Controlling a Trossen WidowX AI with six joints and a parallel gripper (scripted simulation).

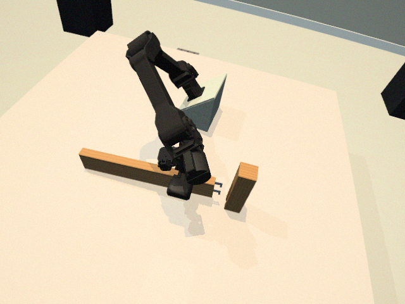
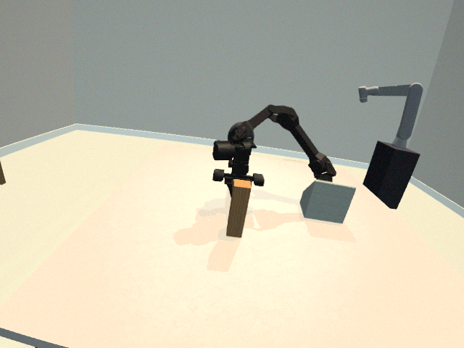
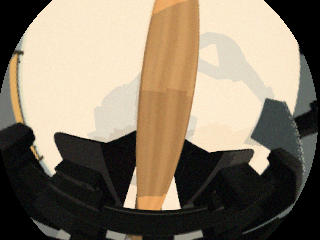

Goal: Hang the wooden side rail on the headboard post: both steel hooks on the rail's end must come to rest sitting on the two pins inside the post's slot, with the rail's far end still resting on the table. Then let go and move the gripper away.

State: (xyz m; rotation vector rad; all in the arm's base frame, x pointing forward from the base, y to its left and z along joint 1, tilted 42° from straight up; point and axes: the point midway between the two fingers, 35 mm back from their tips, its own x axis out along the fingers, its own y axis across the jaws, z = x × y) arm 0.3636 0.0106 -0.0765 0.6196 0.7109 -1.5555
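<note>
The headboard post is 16 cm to the left of my gripper tip and 4 cm above it.
</note>
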